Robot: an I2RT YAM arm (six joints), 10 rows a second.
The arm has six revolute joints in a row. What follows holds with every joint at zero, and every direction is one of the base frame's. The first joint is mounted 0.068 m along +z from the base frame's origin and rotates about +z. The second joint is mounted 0.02 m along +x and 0.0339 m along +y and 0.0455 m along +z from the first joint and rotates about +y. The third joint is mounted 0.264 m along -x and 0.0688 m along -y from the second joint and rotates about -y. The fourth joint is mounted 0.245 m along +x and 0.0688 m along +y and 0.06 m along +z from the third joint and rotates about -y. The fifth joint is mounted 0.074 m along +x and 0.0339 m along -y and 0.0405 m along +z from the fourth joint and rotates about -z. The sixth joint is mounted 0.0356 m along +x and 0.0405 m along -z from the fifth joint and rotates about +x. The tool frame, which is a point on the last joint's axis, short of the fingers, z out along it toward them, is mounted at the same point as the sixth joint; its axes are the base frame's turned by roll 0, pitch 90 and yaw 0 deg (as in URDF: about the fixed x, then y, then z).
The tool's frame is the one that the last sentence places.
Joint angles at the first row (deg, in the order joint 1, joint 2, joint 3, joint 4, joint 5, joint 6):
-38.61, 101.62, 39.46, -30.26, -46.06, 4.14
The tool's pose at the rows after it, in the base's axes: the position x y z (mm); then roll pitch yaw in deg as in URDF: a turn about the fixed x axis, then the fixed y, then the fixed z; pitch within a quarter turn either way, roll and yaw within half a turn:
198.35 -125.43 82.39 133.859 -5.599 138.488
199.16 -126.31 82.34 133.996 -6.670 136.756
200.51 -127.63 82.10 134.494 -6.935 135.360
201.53 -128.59 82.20 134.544 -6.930 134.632
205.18 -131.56 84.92 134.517 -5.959 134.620
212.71 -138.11 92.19 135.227 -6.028 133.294
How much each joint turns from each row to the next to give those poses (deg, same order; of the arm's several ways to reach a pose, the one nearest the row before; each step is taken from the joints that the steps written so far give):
0.00, 0.00, -0.89, 0.74, -0.29, 0.05
-0.04, 0.00, 0.00, 0.68, 0.00, 2.42
0.00, 0.01, 0.00, 1.09, 0.44, 1.95
-0.03, -0.01, 0.04, 0.68, 0.04, 1.00
0.00, -0.02, 0.92, 0.04, 0.09, 0.02
-0.02, 0.00, 2.51, -1.44, 0.72, 1.73

